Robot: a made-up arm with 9 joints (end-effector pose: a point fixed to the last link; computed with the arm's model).
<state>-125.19 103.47 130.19 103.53 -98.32 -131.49 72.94 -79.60 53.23</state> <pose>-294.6 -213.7 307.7 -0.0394 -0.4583 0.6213 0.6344</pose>
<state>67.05 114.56 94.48 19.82 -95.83 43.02 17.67 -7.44 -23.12</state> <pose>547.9 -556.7 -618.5 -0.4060 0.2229 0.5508 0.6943</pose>
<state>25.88 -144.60 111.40 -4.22 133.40 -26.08 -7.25 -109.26 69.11</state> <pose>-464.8 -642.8 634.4 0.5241 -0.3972 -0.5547 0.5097</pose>
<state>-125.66 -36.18 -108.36 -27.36 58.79 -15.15 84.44 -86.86 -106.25</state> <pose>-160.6 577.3 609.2 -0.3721 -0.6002 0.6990 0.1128</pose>
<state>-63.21 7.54 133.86 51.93 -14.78 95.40 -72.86 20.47 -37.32</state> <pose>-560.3 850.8 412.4 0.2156 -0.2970 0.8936 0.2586</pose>
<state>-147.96 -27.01 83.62 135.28 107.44 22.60 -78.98 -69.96 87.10</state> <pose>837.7 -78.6 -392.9 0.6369 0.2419 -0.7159 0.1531</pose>
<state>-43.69 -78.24 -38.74 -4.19 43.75 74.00 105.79 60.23 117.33</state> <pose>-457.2 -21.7 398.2 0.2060 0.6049 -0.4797 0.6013</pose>
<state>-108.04 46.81 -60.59 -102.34 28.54 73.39 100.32 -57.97 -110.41</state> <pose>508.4 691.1 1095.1 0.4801 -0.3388 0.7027 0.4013</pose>
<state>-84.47 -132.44 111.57 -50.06 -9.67 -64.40 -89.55 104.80 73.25</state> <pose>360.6 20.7 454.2 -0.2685 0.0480 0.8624 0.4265</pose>
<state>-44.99 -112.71 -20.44 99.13 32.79 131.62 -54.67 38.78 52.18</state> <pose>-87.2 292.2 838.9 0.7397 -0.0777 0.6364 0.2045</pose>
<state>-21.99 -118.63 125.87 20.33 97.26 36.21 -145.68 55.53 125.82</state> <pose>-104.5 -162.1 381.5 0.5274 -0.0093 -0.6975 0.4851</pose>
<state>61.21 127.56 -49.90 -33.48 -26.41 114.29 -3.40 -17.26 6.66</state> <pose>-139.3 369.7 -91.2 0.5124 -0.5894 0.4956 0.3800</pose>
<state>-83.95 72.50 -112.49 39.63 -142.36 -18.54 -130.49 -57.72 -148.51</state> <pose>-473.8 -569.0 -156.1 -0.3128 0.7856 0.2827 0.4528</pose>
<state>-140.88 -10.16 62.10 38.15 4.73 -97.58 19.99 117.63 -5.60</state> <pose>899.3 274.2 43.8 -0.7624 0.0984 -0.0326 0.6387</pose>
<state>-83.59 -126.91 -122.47 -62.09 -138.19 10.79 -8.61 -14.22 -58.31</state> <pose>321.2 260.6 908.0 -0.7679 -0.4833 0.4125 0.0807</pose>
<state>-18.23 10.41 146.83 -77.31 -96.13 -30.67 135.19 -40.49 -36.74</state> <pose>259.0 385.1 502.2 0.2869 -0.6225 0.4275 0.5894</pose>
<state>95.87 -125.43 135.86 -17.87 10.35 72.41 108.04 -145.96 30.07</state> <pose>-778.8 -369.7 -26.3 -0.5166 -0.0374 0.8486 0.1077</pose>
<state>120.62 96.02 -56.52 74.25 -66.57 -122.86 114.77 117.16 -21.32</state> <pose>548.2 -122.2 -892.8 0.1764 0.5397 0.0521 0.8215</pose>
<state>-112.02 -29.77 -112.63 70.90 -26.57 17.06 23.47 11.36 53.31</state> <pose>-35.7 -177.5 184.4 -0.2719 0.4246 -0.5171 0.6917</pose>
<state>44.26 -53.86 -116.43 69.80 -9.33 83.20 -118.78 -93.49 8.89</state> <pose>-270.4 114.2 -338.3 0.3725 -0.8224 -0.0584 0.4259</pose>
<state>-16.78 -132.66 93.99 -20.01 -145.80 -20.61 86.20 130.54 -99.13</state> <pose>260.7 -630.6 884.9 -0.2825 -0.1069 -0.5227 0.7972</pose>
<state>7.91 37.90 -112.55 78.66 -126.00 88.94 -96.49 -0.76 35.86</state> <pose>-370.5 -245.5 537.3 -0.8246 0.5241 -0.0528 0.2063</pose>
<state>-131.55 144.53 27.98 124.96 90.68 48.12 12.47 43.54 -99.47</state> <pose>336.3 190.0 428.6 0.8226 0.4510 -0.0582 0.3413</pose>
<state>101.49 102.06 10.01 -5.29 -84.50 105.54 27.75 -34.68 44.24</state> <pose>183.6 -101.0 325.6 0.8921 -0.3177 -0.2107 0.2425</pose>
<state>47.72 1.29 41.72 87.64 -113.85 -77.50 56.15 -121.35 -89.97</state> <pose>-169.5 247.0 -789.1 0.6787 0.4754 0.0166 0.5595</pose>
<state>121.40 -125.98 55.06 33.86 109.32 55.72 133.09 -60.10 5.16</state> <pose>-120.7 -358.4 -724.5 0.0684 -0.5508 -0.4971 0.6670</pose>
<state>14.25 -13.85 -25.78 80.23 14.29 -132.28 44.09 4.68 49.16</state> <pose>-306.5 -414.7 343.2 -0.8527 0.2556 -0.0419 0.4537</pose>
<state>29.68 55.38 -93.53 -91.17 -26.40 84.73 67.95 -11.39 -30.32</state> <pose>-440.1 610.0 180.7 0.9557 -0.0234 0.2049 0.2101</pose>
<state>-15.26 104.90 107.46 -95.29 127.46 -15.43 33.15 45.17 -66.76</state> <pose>88.7 -538.9 -360.0 -0.1409 -0.0849 -0.3136 0.9352</pose>
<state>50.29 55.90 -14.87 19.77 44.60 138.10 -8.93 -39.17 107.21</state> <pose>-836.6 -62.4 -491.2 -0.2847 0.7875 0.0429 0.5450</pose>
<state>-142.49 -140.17 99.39 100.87 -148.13 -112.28 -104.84 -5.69 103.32</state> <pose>609.1 -119.8 -325.1 0.4695 0.0809 -0.0846 0.8752</pose>
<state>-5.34 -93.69 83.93 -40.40 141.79 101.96 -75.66 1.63 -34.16</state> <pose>-411.0 -53.6 -76.8 0.2395 0.4840 0.0520 0.8400</pose>
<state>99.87 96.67 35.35 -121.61 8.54 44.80 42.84 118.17 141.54</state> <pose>276.3 135.3 101.5 -0.6047 0.0401 -0.5988 0.5236</pose>
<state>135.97 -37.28 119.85 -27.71 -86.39 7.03 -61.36 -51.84 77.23</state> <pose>-194.6 490.6 -54.9 0.2441 -0.9356 -0.0283 0.2533</pose>
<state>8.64 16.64 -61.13 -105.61 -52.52 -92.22 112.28 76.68 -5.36</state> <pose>-539.9 589.2 -196.6 -0.4217 -0.1667 0.8663 0.2098</pose>
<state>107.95 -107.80 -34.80 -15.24 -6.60 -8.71 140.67 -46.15 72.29</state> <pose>-51.2 246.0 -337.0 0.3417 -0.1437 0.0550 0.9271</pose>
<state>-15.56 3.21 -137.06 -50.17 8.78 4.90 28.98 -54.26 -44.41</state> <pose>-628.0 765.2 411.0 0.8133 0.0052 0.5754 0.0868</pose>
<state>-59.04 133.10 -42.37 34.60 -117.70 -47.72 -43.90 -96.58 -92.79</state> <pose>-332.2 -958.0 219.3 -0.0944 0.6848 -0.2490 0.6784</pose>
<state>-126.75 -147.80 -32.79 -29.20 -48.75 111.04 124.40 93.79 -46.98</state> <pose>-73.2 265.2 772.9 0.1880 -0.4150 0.7285 0.5116</pose>
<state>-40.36 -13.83 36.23 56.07 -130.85 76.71 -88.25 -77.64 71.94</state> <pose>236.8 626.2 293.1 0.2957 0.6617 -0.3035 0.6185</pose>
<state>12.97 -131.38 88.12 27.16 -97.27 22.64 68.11 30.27 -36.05</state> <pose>-332.3 -305.2 1052.5 0.6695 -0.5537 0.4557 0.1937</pose>
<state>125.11 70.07 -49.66 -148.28 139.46 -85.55 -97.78 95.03 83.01</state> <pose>-225.8 -49.8 -12.0 0.1015 0.3639 -0.8680 0.3223</pose>
